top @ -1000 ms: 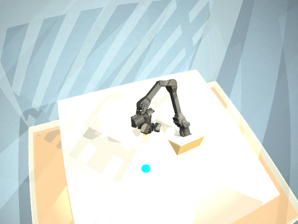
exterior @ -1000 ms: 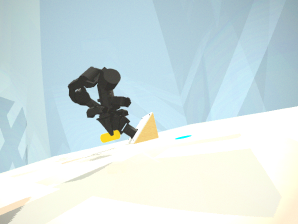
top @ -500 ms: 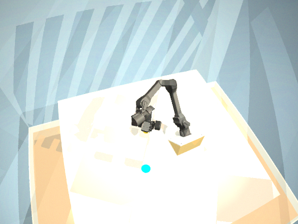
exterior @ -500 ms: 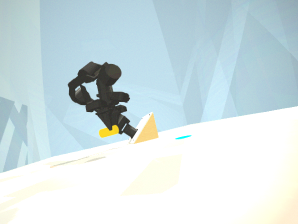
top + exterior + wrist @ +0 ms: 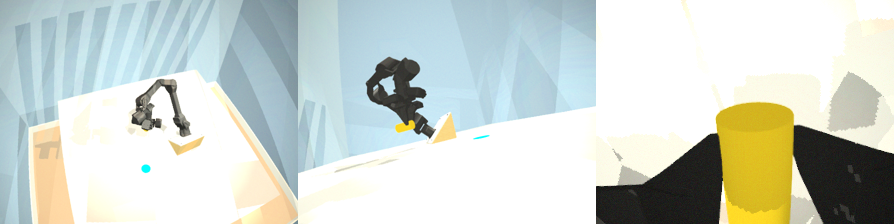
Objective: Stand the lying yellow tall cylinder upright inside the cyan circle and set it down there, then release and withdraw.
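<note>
The cyan circle lies 80 mm ahead of my gripper tip, 230 mm to the left of it and 100 mm below it. Round my gripper tip: yellow cylinder: 10 mm behind, 20 mm to the right.
</note>
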